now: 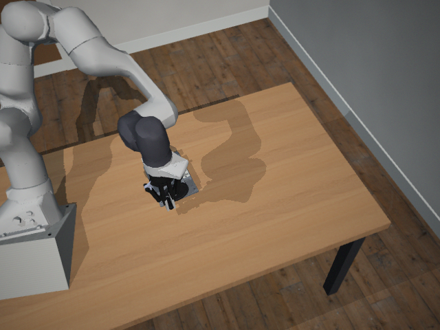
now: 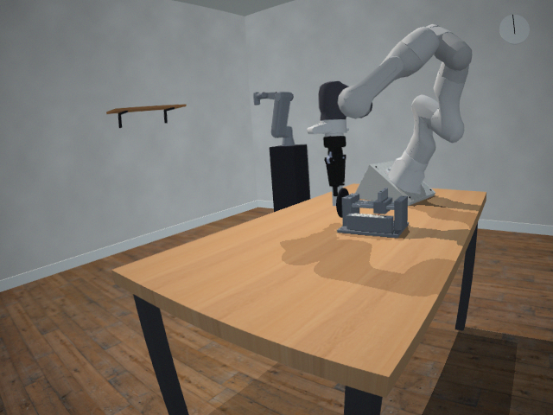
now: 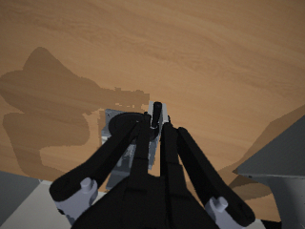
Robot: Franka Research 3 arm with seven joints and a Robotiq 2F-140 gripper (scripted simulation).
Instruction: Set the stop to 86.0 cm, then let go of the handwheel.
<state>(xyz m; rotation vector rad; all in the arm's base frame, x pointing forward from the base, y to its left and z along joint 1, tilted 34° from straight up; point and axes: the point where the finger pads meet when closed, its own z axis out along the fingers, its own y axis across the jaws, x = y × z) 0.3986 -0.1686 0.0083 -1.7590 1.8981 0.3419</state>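
Right now the black handwheel is 10 mm ahead of my hand, 20 mm to the left of it and 20 mm below it. The rest, counted from my hand: sliding stop block (50 mm ahead, 170 mm to the left).
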